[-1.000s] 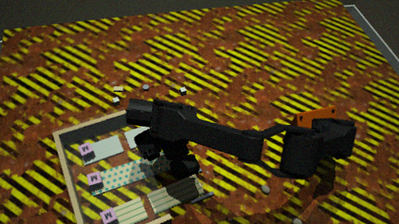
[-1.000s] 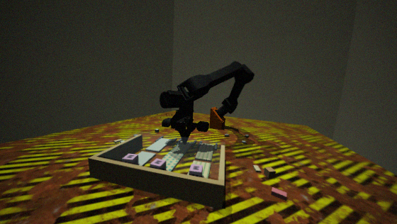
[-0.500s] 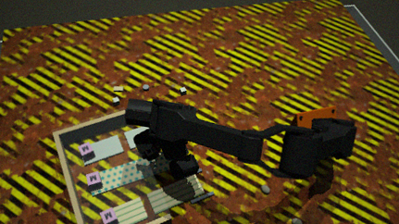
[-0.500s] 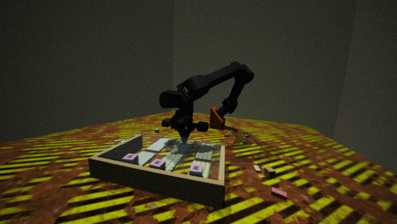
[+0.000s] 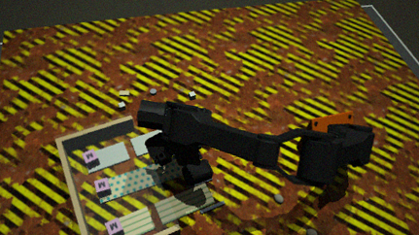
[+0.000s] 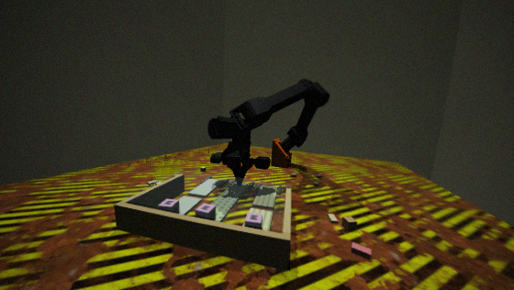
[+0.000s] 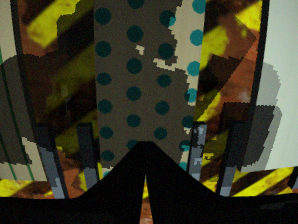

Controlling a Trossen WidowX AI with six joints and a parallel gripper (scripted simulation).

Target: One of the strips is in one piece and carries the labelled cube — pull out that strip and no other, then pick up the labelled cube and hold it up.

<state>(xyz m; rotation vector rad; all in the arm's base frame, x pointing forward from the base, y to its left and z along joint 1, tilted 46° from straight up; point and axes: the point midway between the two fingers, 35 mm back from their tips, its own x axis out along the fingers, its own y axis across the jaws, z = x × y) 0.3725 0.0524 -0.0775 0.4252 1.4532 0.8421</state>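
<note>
Now: the dotted strip 9 cm ahead of my gripper tip and 2 cm to the left of it.
</note>
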